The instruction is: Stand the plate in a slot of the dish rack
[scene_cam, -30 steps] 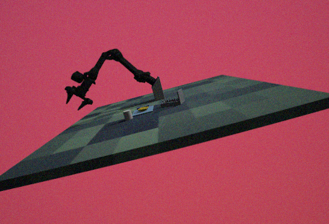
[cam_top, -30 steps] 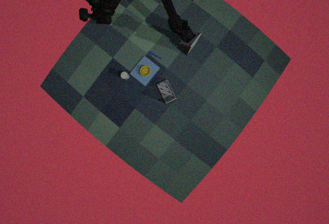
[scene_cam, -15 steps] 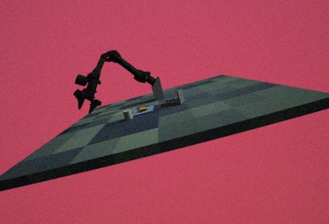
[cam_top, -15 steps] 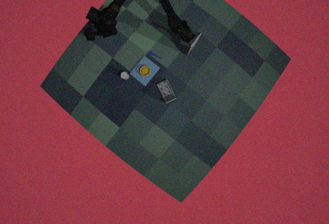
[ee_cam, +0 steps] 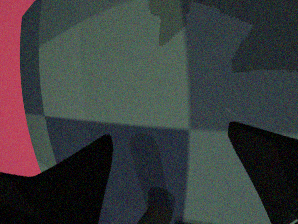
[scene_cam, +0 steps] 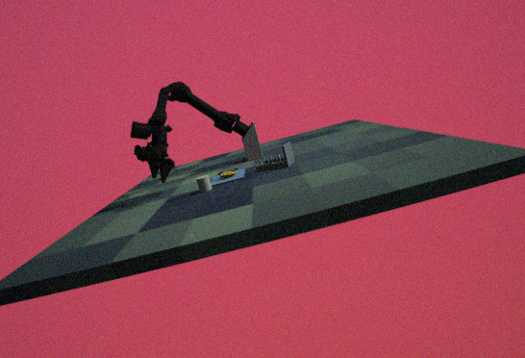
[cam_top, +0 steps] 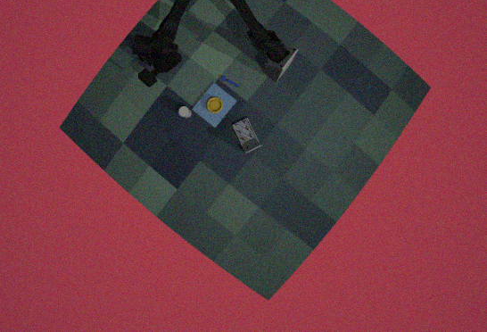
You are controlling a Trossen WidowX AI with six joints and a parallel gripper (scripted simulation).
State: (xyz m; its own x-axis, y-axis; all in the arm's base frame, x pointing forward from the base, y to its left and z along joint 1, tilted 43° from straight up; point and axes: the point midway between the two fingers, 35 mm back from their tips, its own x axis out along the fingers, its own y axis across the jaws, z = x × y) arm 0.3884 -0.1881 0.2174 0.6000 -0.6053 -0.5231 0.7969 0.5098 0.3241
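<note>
The yellow plate is 90 mm behind my gripper tip, 240 mm to the left of it and 50 mm below it. Also, from my gripper tip: grey dish rack: 100 mm behind, 420 mm to the left, 50 mm below; then pale blue mat: 90 mm behind, 230 mm to the left, 70 mm below; then white cup: 20 mm ahead, 170 mm to the left, 50 mm below.
</note>
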